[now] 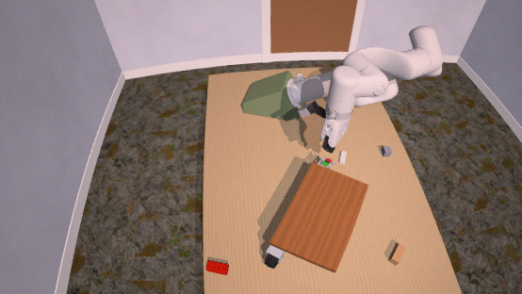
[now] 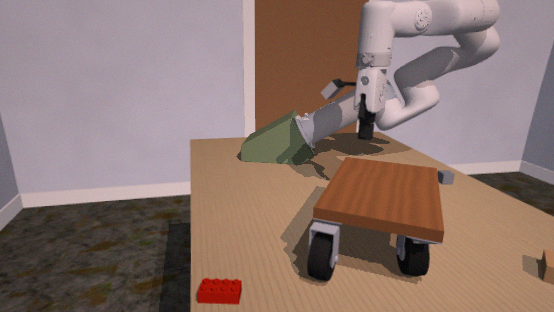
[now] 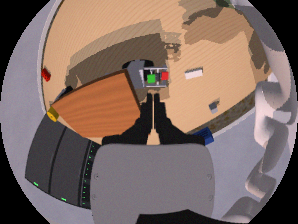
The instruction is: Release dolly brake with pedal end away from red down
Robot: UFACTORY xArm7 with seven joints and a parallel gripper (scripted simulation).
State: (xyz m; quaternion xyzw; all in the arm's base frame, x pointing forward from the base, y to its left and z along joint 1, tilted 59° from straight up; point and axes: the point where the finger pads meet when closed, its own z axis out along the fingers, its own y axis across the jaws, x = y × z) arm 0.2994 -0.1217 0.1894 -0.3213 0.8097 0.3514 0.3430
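Right now my hand is 1 cm past the caster brake pedal, 1 cm to the right of it and 10 cm above it. From my hand the other things lie so: grey cube 11 cm behind, 28 cm to the left, 17 cm below; white block 9 cm behind, 9 cm to the left, 18 cm below; tan block 31 cm ahead, 24 cm to the left, 17 cm below.
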